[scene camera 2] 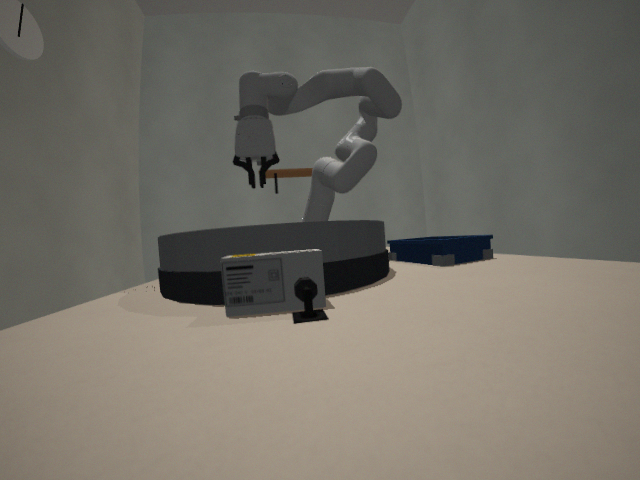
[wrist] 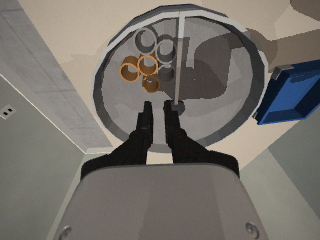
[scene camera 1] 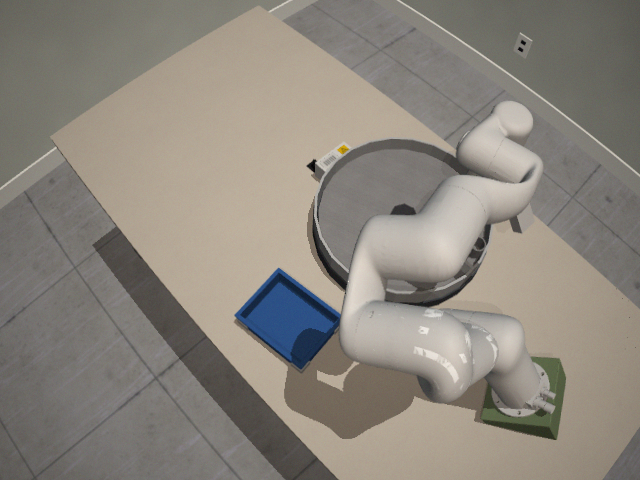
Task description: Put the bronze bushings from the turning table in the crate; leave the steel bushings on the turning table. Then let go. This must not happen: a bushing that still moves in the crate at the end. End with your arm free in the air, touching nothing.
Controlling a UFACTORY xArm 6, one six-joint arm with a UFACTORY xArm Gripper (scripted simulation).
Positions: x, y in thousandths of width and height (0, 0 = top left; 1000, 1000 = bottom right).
Scene:
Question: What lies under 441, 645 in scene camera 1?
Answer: A blue crate.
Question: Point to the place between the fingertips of my gripper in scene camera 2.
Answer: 402, 391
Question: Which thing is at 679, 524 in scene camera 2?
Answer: A blue crate.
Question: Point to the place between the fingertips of my gripper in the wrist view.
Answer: At 495, 456

